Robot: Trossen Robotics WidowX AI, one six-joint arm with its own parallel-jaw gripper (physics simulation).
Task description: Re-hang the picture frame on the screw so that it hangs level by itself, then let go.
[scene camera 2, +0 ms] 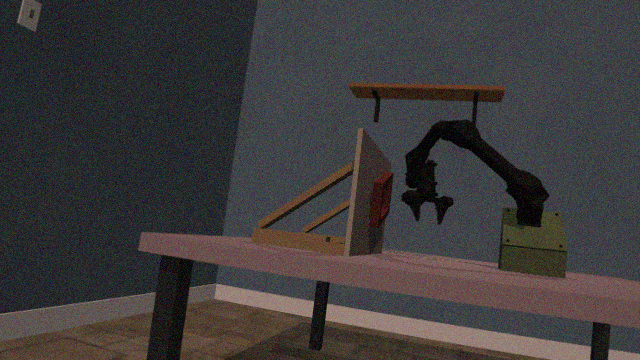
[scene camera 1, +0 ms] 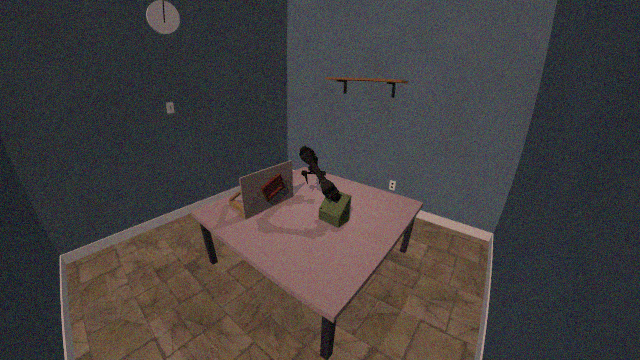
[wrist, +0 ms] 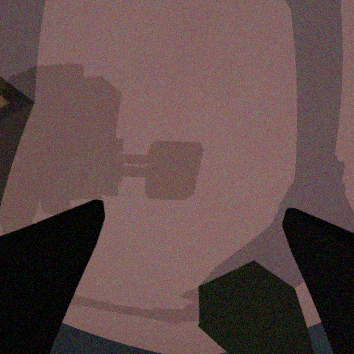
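Pixels of known places: gripper, fingertip midpoint: (scene camera 2: 428,222) (scene camera 1: 313,183) (wrist: 195,213); arm's base at its link origin: (scene camera 2: 529,219) (scene camera 1: 335,197).
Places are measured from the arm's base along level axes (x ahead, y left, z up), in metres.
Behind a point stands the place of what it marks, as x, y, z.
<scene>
The red picture frame (scene camera 1: 266,194) @[0.391, 0.280, -0.021] (scene camera 2: 375,202) @[0.403, 0.292, -0.015] is against the front face of the upright grey board (scene camera 1: 252,192) @[0.414, 0.376, 0.019] (scene camera 2: 354,200) @[0.408, 0.461, -0.028]. In scene camera 1 its top edge slants more steeply than the board's, so it is tilted. The screw cannot be made out. The frame cannot be made out in the wrist view. My gripper (scene camera 1: 312,181) @[0.315, -0.111, -0.037] (scene camera 2: 429,221) @[0.315, -0.111, -0.037] (wrist: 195,213) @[0.315, -0.111, -0.037] is open and empty, fingers pointing down above the table, in front of the board and apart from the frame.
Wooden braces (scene camera 2: 310,195) @[0.536, 0.430, -0.023] support the board from behind. The arm stands on a green block (scene camera 1: 335,210) @[-0.047, 0.058, -0.057] (scene camera 2: 533,250) @[-0.012, 0.085, -0.093] (wrist: 250,310) @[0.076, -0.013, -0.080] on the pink table (scene camera 1: 320,270) @[-0.273, 0.443, -0.159] (scene camera 2: 440,280) @[0.173, 0.666, -0.167]. A wall shelf (scene camera 1: 367,80) (scene camera 2: 425,92) is on the wall behind. Arm shadows cross the tabletop.
</scene>
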